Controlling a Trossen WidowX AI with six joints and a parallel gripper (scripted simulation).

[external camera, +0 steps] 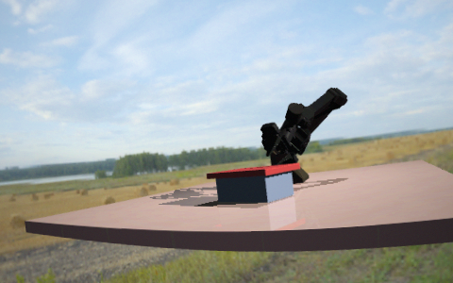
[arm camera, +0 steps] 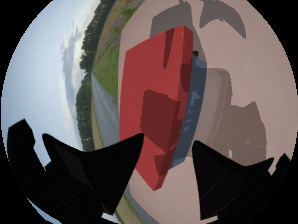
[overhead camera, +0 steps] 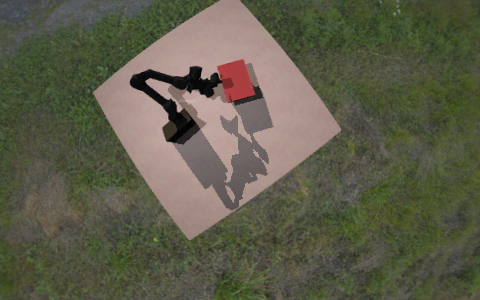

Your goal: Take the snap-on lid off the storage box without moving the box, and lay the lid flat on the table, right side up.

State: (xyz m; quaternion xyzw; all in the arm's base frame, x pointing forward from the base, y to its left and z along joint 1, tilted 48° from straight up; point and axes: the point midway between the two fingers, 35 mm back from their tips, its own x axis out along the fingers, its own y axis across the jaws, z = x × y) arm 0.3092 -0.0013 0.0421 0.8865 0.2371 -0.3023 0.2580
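The lid is 9 cm ahead of my gripper tip, 4 cm to the right of it and 2 cm below it. Round my gripper tip: storage box (9 cm ahead, 4 cm to the right, 6 cm below).
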